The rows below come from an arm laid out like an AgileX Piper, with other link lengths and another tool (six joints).
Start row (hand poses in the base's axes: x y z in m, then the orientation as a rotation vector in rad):
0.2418 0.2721 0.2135 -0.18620 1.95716 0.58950
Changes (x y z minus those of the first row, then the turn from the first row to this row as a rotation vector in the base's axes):
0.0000 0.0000 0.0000 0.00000 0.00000 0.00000
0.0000 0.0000 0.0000 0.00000 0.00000 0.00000
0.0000 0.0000 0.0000 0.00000 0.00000 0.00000
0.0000 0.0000 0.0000 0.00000 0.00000 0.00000
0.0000 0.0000 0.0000 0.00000 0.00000 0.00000
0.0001 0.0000 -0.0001 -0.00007 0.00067 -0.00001
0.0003 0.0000 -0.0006 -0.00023 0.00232 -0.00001
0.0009 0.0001 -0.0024 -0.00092 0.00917 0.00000
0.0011 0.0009 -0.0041 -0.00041 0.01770 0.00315
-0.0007 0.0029 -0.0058 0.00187 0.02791 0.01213
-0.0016 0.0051 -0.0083 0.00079 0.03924 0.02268
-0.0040 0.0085 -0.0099 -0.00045 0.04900 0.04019
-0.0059 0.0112 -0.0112 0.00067 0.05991 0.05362
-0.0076 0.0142 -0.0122 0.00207 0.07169 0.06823
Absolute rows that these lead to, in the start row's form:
0.2418 0.2721 0.2135 -0.18620 1.95716 0.58950
0.2418 0.2721 0.2135 -0.18620 1.95716 0.58950
0.2418 0.2721 0.2135 -0.18620 1.95716 0.58950
0.2418 0.2721 0.2135 -0.18620 1.95716 0.58950
0.2418 0.2721 0.2135 -0.18620 1.95716 0.58950
0.2419 0.2721 0.2134 -0.18606 1.95783 0.58956
0.2421 0.2721 0.2129 -0.18573 1.95948 0.58973
0.2427 0.2722 0.2111 -0.18437 1.96632 0.59041
0.2429 0.2730 0.2094 -0.18492 1.97442 0.59464
0.2411 0.2750 0.2077 -0.18971 1.98361 0.60476
0.2402 0.2772 0.2052 -0.19790 1.99498 0.61287
0.2378 0.2806 0.2036 -0.21359 2.00485 0.62511
0.2359 0.2833 0.2023 -0.22347 2.01498 0.63723
0.2342 0.2863 0.2013 -0.23417 2.02579 0.65061

